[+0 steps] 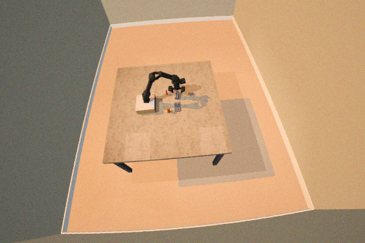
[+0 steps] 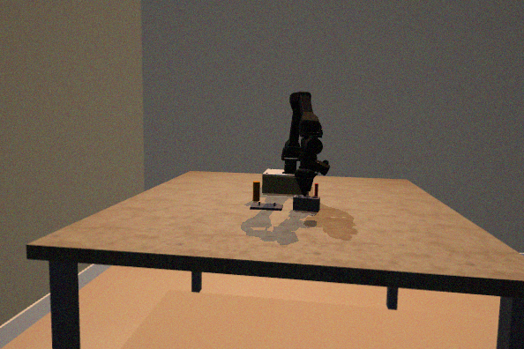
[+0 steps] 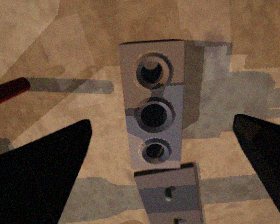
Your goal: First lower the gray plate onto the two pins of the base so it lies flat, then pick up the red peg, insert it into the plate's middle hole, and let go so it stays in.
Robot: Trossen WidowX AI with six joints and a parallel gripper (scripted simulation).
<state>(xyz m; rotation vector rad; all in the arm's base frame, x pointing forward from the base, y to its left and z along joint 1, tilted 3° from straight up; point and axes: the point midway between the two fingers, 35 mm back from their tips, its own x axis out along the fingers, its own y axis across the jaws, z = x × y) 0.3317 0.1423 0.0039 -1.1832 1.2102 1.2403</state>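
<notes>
The gray plate is 30 mm below my gripper tip. The rest, counted from my gripper tip: red peg (130 mm behind, 20 mm to the left, 20 mm below); then base (20 mm ahead, 150 mm to the right, 60 mm below); then short orange cylinder (80 mm behind, 230 mm to the right, 20 mm below).
</notes>
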